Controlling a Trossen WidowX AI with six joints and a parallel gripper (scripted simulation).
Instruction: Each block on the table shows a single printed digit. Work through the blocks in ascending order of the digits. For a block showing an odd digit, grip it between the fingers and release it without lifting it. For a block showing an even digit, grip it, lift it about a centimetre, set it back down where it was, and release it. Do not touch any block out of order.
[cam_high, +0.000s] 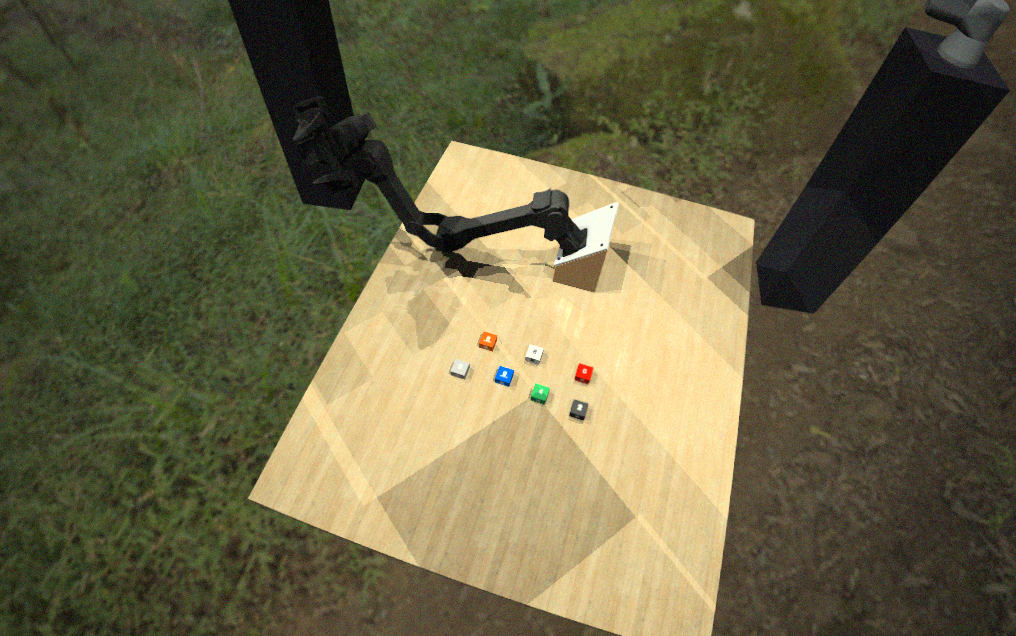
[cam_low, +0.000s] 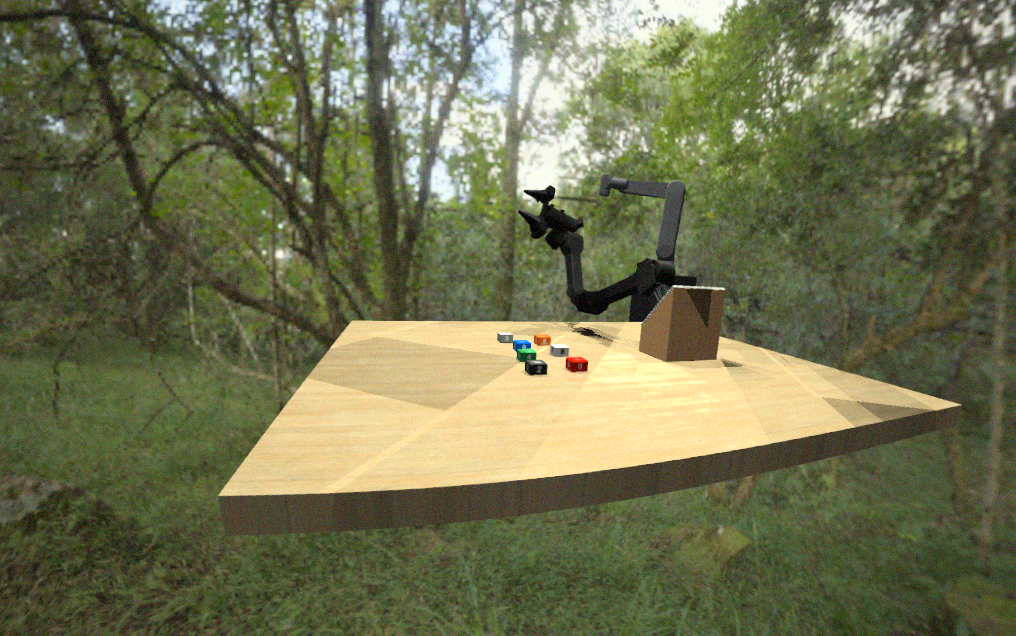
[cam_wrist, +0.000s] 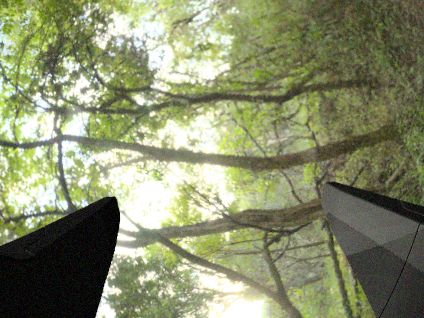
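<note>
Right now the red block is 570 mm to the left of my gripper tip, 380 mm below it and 130 mm ahead of it. From my gripper tip the other things lie so: blue block: 410 mm to the left, 380 mm below, 160 mm ahead; then orange block: 380 mm below, 360 mm to the left, 90 mm ahead; then grey block: 380 mm below, 310 mm to the left, 170 mm ahead.
</note>
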